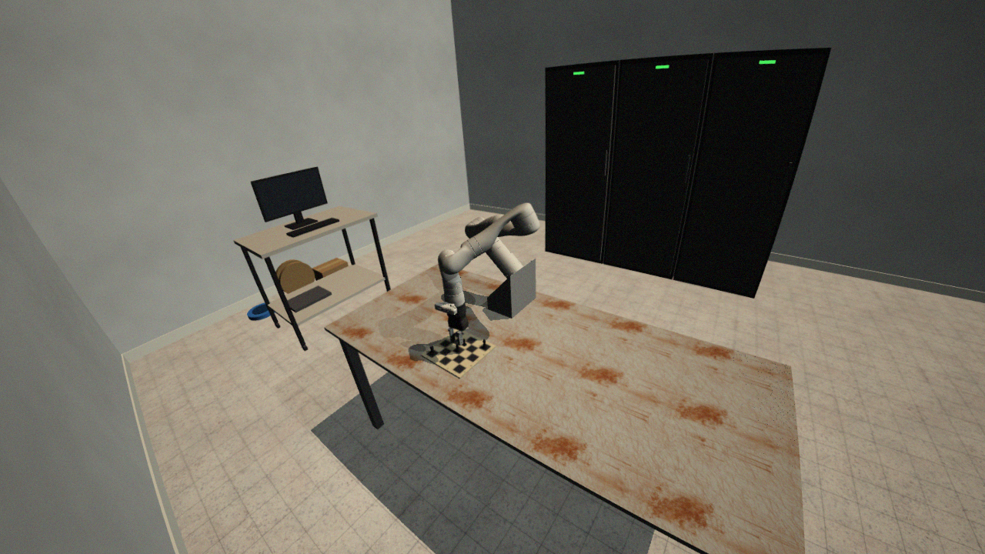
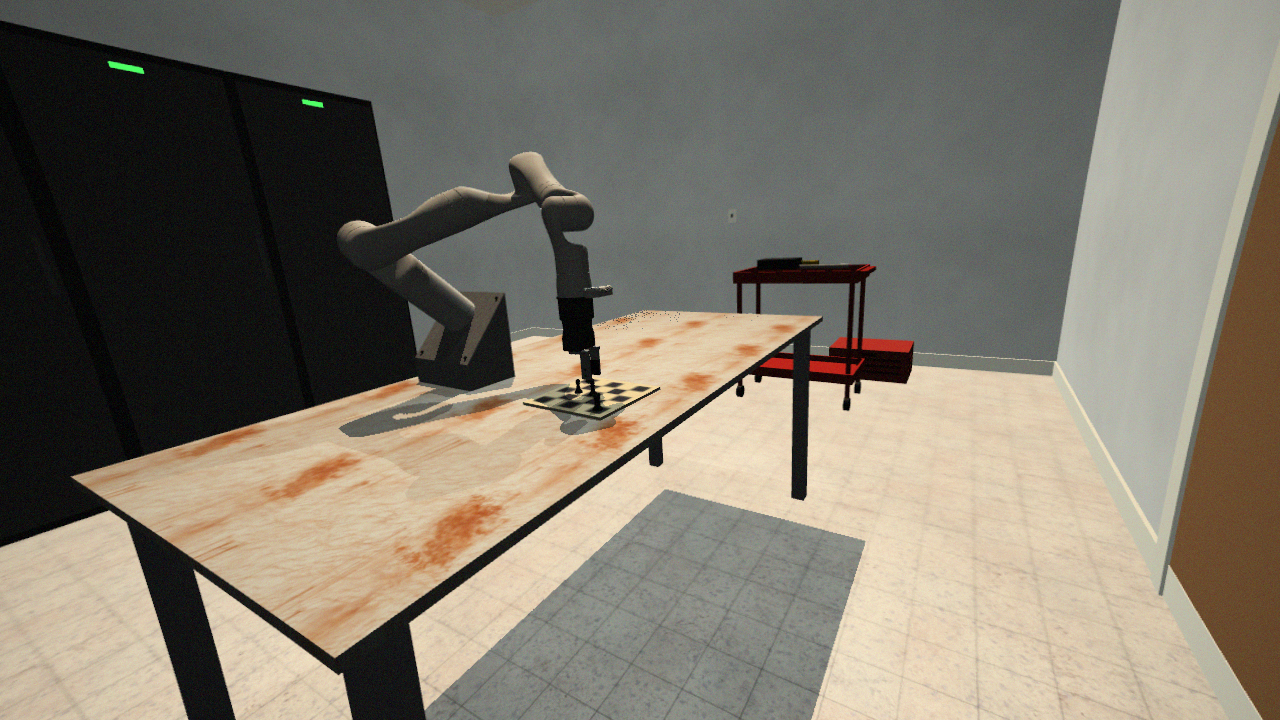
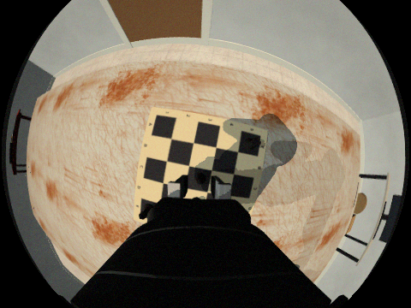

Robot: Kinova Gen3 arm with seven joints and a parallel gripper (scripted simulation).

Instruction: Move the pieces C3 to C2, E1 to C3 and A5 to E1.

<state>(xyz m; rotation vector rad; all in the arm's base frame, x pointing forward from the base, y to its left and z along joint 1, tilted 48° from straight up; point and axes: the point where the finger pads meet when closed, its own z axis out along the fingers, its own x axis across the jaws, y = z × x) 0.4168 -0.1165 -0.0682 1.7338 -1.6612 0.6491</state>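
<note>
My gripper is now 60 mm above the chessboard. From my hand the other things lie so: black piece (70 mm ahead, 80 mm to the right, 40 mm below).
</note>
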